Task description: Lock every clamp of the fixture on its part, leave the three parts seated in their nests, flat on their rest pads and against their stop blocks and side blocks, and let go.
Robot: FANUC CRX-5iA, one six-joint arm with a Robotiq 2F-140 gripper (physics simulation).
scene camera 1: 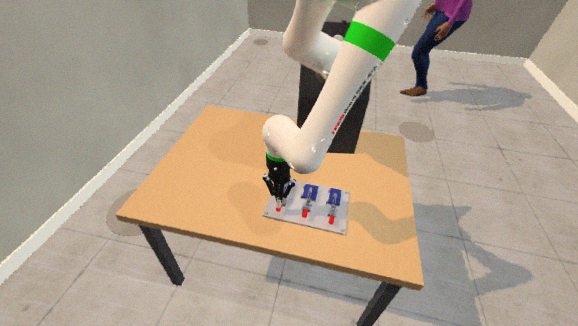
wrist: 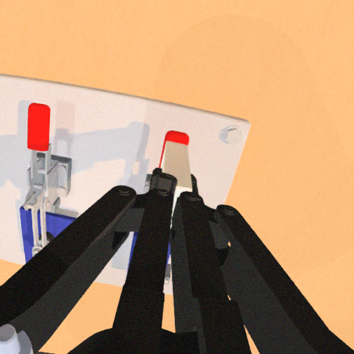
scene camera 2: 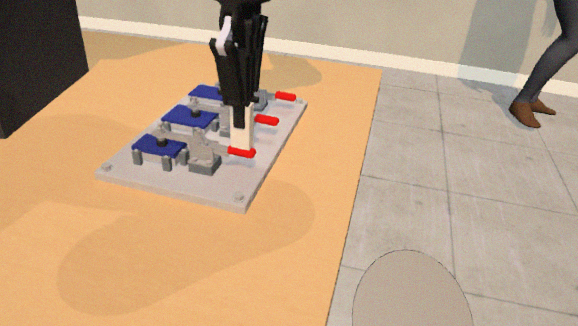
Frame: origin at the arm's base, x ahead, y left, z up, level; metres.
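Where they show: gripper, fingertip midpoint: (scene camera 1: 279, 205) (scene camera 2: 242, 146).
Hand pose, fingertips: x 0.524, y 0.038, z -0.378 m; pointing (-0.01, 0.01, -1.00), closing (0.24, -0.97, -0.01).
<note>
Things, the pixels of their top centre, and the offset from my fingertips. "spot": a spot on its surface instead. Level surfaces: height alone.
- fixture plate at its top centre: (scene camera 2: 216, 130) (scene camera 1: 308, 202) dx -0.114, dy +0.083, dz -0.049 m
- end clamp's red handle at a spot on its surface: (scene camera 2: 242, 152) (scene camera 1: 277, 206) spot: dx +0.005, dy -0.007, dz -0.005 m
- end blue part at its top centre: (scene camera 2: 159, 143) dx -0.127, dy -0.034, dz -0.023 m
- middle part at its top centre: (scene camera 2: 190, 114) (scene camera 1: 310, 191) dx -0.160, dy +0.071, dz -0.028 m
- far handle at a spot on its surface: (scene camera 2: 285, 96) (scene camera 1: 329, 219) spot: dx -0.053, dy +0.205, dz -0.015 m
- wooden table at its surface level: dz -0.065 m
- bolt head at a spot on its surface: (scene camera 2: 238, 197) spot: dx +0.030, dy -0.051, dz -0.043 m
The fixture plate (scene camera 1: 292, 215) (scene camera 2: 220, 187) (wrist: 212, 155) carries three clamps over blue parts. My gripper (scene camera 1: 279, 202) (scene camera 2: 242, 132) (wrist: 172, 159) is shut and empty, its pale fingertips together right above the end clamp's red handle (scene camera 1: 278, 209) (scene camera 2: 242, 152) (wrist: 177, 136); contact is unclear. That clamp's arm reaches over the end blue part (scene camera 2: 144, 145), its black tip on the part. The middle part (scene camera 2: 175, 119) (wrist: 62, 222) also has a black tip on it; its handle (scene camera 1: 305, 213) (scene camera 2: 267, 120) (wrist: 39, 126) lies low. The far handle (scene camera 1: 331, 219) (scene camera 2: 285, 96) lies low too; the gripper hides some of that clamp in scene camera 2.
The fixture stands on the wooden table (scene camera 1: 200, 175) (scene camera 2: 165, 250). A bolt head (scene camera 2: 238, 197) (wrist: 232, 134) stands up at the plate corner near the end clamp. The dark robot pedestal (scene camera 1: 345, 135) (scene camera 2: 35, 60) is behind the table. A person (scene camera 1: 430, 45) stands beyond it.
</note>
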